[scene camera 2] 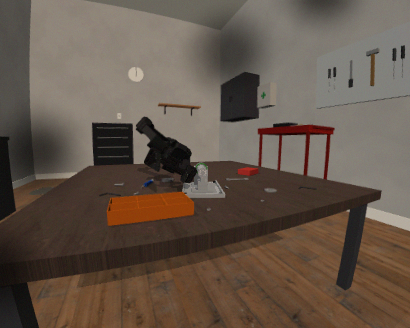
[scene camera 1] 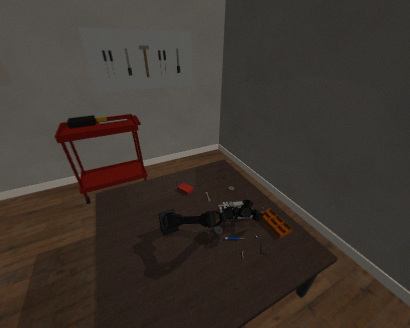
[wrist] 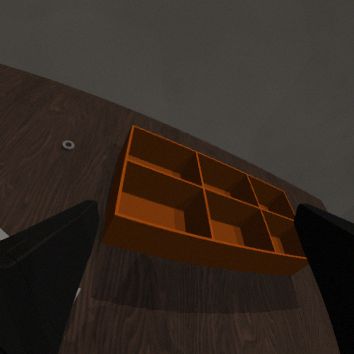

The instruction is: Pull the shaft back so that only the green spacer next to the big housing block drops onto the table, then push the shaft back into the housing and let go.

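Where they show: gripper, fingertip midpoint: (scene camera 2: 171, 176) (scene camera 1: 260, 212) (wrist: 202, 213); arm's base at its link origin: (scene camera 1: 167, 219).
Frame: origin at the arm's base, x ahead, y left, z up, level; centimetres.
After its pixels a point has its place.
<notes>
The white fixture's base plate (scene camera 2: 218, 193) stands on the table. A pale upright block (scene camera 2: 202, 181), perhaps the housing, rises from it, with a bit of green (scene camera 2: 201, 164) @(x 48.0, y -7.9, z -0.1 cm) at its top. In scene camera 1 the fixture (scene camera 1: 225, 205) @(x 40.5, y -5.5, z -1.8 cm) is partly covered by the arm. The shaft and the separate spacers are too small or hidden to tell apart. White edges of the fixture (wrist: 3, 234) show at the left of the wrist view. My gripper (scene camera 1: 259, 215) @(x 60.1, y -23.9, z -2.2 cm) (scene camera 2: 188, 174) (wrist: 202, 213) @(x 60.1, y -23.9, z -2.2 cm) is open and empty, beside the fixture and pointing toward the orange bin.
The orange compartment bin (scene camera 2: 150, 212) @(x 72.9, y -33.1, z -8.2 cm) (wrist: 200, 253) @(x 62.3, y -28.5, z -8.6 cm) lies beyond my fingertips. A small ring (wrist: 68, 149) @(x 71.2, y -16.9, z -10.3 cm) lies left of it. A blue screwdriver (scene camera 1: 233, 238) @(x 34.4, y -27.9, z -9.4 cm) (scene camera 2: 148, 183) @(x 35.4, y -27.7, z -9.5 cm), a wrench (scene camera 1: 208, 196) @(x 41.1, y 15.6, z -9.8 cm) (scene camera 2: 237, 179) @(x 41.1, y 15.7, z -10.0 cm) and a red block (scene camera 1: 185, 188) @(x 27.4, y 31.9, z -7.3 cm) (scene camera 2: 248, 171) @(x 33.3, y 29.1, z -7.9 cm) lie around the fixture.
</notes>
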